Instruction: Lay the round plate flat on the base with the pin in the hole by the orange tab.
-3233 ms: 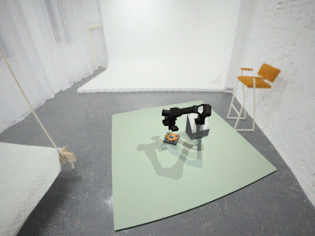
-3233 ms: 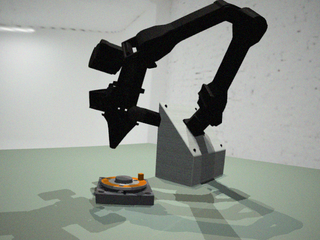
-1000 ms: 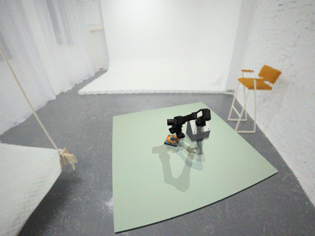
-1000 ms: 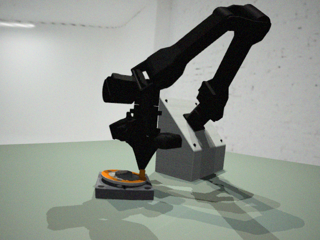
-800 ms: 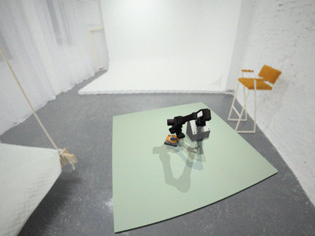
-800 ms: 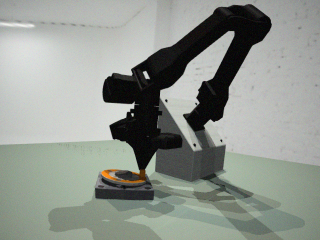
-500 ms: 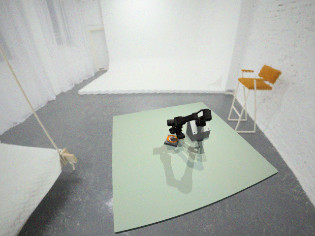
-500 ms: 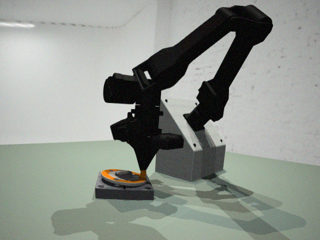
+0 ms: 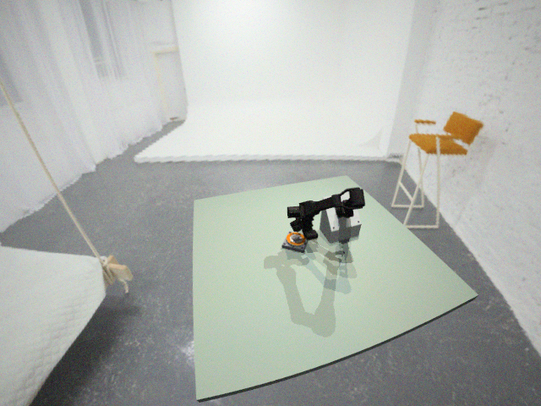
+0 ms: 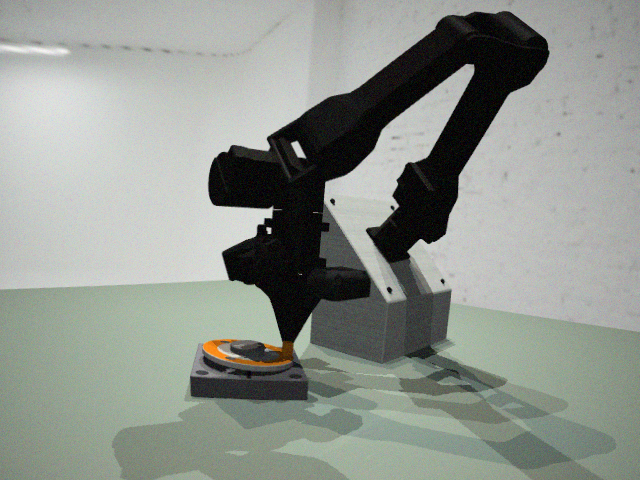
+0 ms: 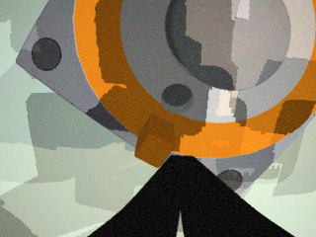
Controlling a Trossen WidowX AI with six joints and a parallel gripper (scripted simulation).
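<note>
My gripper tip is now 5 cm short of the square base, 2 cm to the left of it and 2 cm above it.
</note>
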